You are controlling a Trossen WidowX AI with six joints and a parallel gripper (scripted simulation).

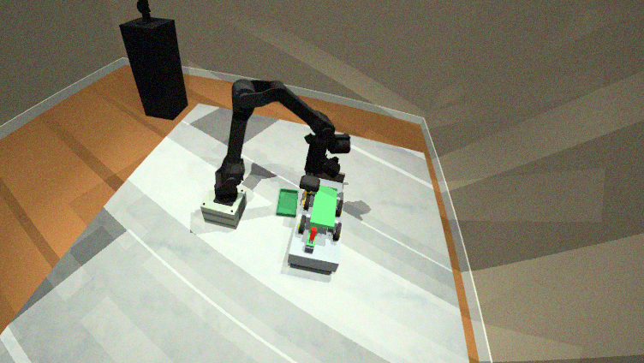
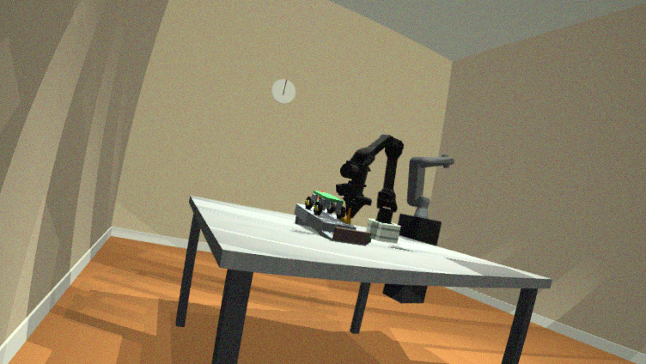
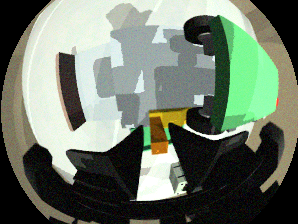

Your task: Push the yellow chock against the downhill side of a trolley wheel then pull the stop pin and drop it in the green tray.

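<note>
Now: the yellow chock 2 cm to the right of my gripper tip. Also, from my gripper tip: green-topped trolley (6 cm ahead, 12 cm to the right, 3 cm above); dark brown block (6 cm ahead, 15 cm to the left, 6 cm below); red-headed stop pin (3 cm ahead, 23 cm to the right, 4 cm above).
</note>
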